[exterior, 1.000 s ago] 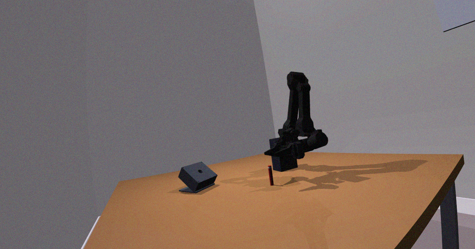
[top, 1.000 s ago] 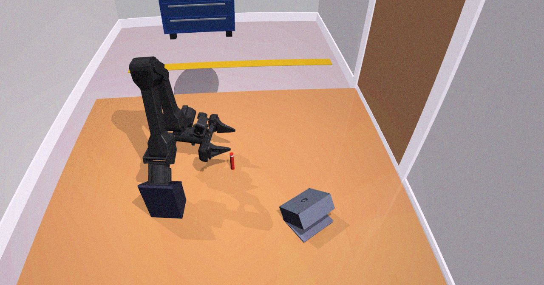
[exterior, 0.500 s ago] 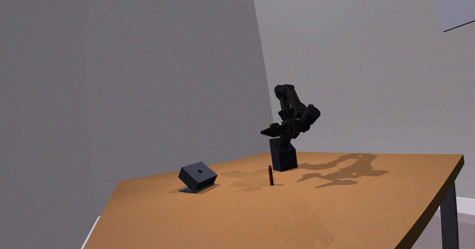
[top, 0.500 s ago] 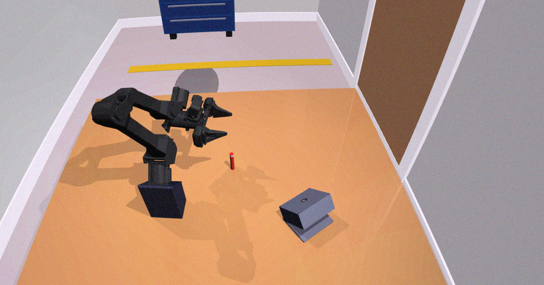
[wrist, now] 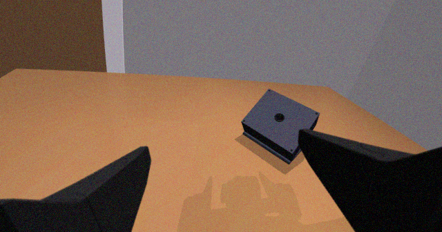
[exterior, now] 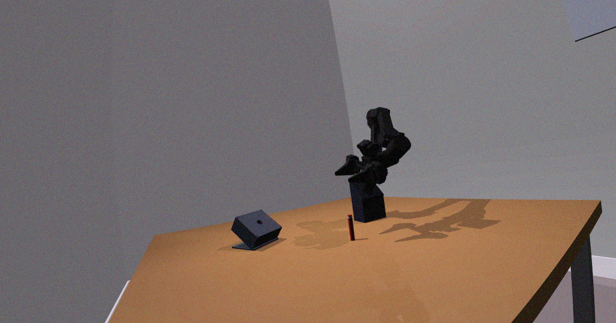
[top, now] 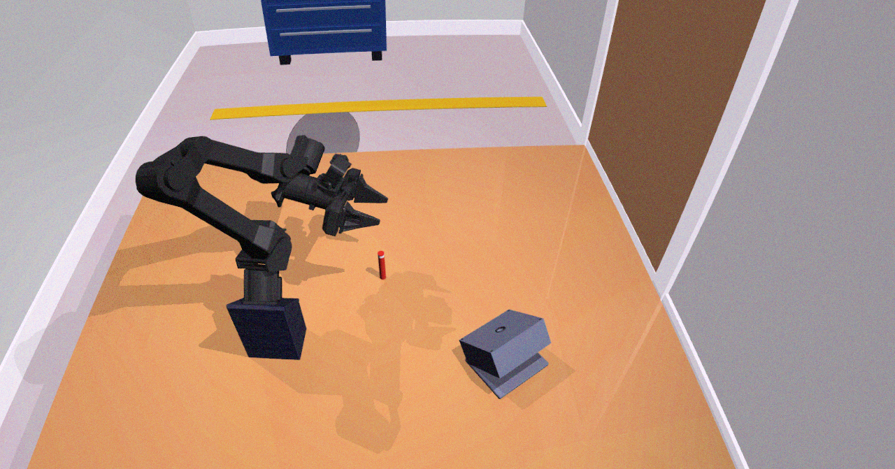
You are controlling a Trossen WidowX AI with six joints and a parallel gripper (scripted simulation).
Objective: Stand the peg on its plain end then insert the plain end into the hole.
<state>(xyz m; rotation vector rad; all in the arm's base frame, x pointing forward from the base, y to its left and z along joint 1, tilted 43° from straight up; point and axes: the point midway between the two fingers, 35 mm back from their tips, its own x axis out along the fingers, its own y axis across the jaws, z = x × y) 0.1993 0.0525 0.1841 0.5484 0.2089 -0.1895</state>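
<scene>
Right now my gripper tip is 1 cm past the red peg and 14 cm above it. The rest, counted from my gripper tip: sloped grey panel 21 cm ahead, 24 cm to the right, 14 cm below.
</scene>
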